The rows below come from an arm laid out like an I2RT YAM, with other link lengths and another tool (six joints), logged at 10 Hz.
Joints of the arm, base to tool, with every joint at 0 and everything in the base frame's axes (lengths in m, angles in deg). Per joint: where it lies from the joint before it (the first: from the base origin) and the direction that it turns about. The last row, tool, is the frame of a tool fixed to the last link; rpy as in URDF.
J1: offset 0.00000 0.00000 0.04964 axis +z
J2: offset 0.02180 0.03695 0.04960 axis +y
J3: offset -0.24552 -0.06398 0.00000 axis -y
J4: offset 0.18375 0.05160 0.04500 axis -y
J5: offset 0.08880 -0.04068 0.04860 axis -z
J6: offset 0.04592 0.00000 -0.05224 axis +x
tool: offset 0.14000 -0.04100 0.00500 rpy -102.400 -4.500 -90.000
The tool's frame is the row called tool.
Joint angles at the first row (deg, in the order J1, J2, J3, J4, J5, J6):
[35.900 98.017 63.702 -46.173 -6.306 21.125]
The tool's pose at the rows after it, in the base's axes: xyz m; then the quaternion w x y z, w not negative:
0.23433 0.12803 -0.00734 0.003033 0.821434 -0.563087 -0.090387
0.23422 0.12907 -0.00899 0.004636 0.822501 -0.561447 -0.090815
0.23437 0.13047 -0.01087 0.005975 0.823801 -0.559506 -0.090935
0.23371 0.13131 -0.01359 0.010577 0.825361 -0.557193 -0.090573
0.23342 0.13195 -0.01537 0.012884 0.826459 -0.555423 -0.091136
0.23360 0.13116 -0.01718 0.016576 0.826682 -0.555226 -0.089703
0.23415 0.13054 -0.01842 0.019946 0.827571 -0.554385 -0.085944
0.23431 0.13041 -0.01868 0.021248 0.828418 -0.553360 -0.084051
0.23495 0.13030 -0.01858 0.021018 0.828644 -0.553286 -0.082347
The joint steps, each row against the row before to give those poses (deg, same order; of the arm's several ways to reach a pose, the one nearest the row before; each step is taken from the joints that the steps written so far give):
[0.393 1.663 0.001 0.416 0.000 -0.110]
[0.197 0.414 -0.003 0.241 0.000 -0.043]
[0.241 0.481 0.001 0.350 0.022 -0.044]
[0.371 0.677 0.000 0.217 0.197 -0.022]
[0.152 0.437 0.002 0.173 0.000 -0.111]
[0.045 0.459 -0.001 0.111 0.284 -0.063]
[0.197 0.351 0.001 0.131 0.525 -0.044]
[0.130 0.086 0.000 0.021 0.240 -0.067]
[0.022 0.000 -0.002 0.089 0.175 -0.021]

